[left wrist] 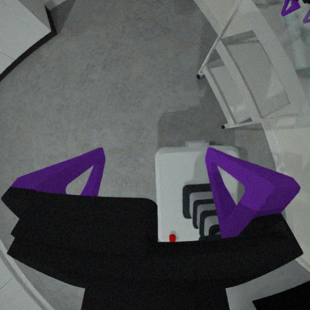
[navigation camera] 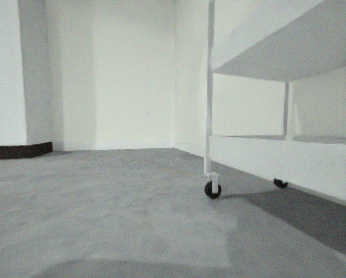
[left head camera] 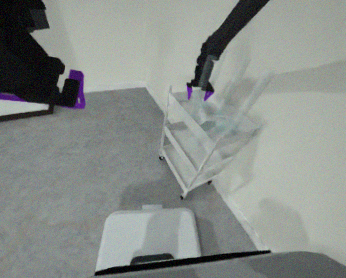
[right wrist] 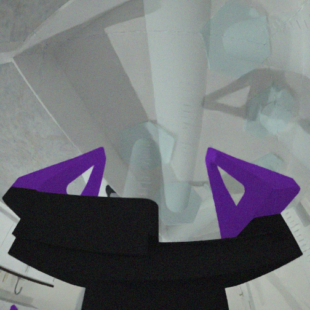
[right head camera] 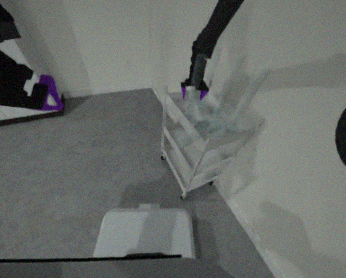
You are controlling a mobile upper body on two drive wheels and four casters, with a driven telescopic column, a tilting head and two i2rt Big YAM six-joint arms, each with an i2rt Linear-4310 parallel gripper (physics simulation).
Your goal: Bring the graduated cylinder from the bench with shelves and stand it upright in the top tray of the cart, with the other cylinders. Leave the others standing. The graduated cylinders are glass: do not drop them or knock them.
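Frame: origin at the left arm's base, x ahead, y left, z up, level; metres.
Seen in the pictures: left gripper, fingertip midpoint: (left head camera: 59, 102) (right head camera: 40, 105); right gripper, fingertip midpoint: (left head camera: 196, 100) (right head camera: 191, 99).
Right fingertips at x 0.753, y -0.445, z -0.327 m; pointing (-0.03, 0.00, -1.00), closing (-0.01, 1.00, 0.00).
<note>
A point is followed by its place in that frame.
The white cart (left head camera: 180, 111) {x 0.718, y -0.360, z -0.390 m} (left wrist: 220, 43) (navigation camera: 275, 161) {x 0.640, y -0.394, z -0.922 m} stands by the wall. Several clear glass cylinders, one of them pale and tall (left head camera: 252, 97) {x 0.623, y -0.661, z -0.207 m} (right wrist: 180, 90), stand in its top tray; they are see-through and overlap, so their exact number is hard to read. My right gripper (left head camera: 200, 98) {x 0.753, y -0.445, z -0.327 m} (right head camera: 194, 97) {x 0.753, y -0.445, z -0.327 m} (right wrist: 155, 152) is open with nothing held, over the tray's far left part, with glass below and between its fingers in the right wrist view. My left gripper (left wrist: 154, 152) is open and empty, away from the cart, above the floor. A graduated cylinder on the shelved bench does not show clearly.
A white block with a dark base (left wrist: 22, 30) (navigation camera: 35, 75) {x 1.549, y 0.967, z -0.438 m} is at the left. A white rounded box (left head camera: 150, 230) {x 0.210, y -0.215, z -0.823 m} (left wrist: 170, 170) is low in front, short of the cart. The wall (left head camera: 305, 130) {x 0.453, y -0.862, z -0.243 m} is close behind and right of the cart.
</note>
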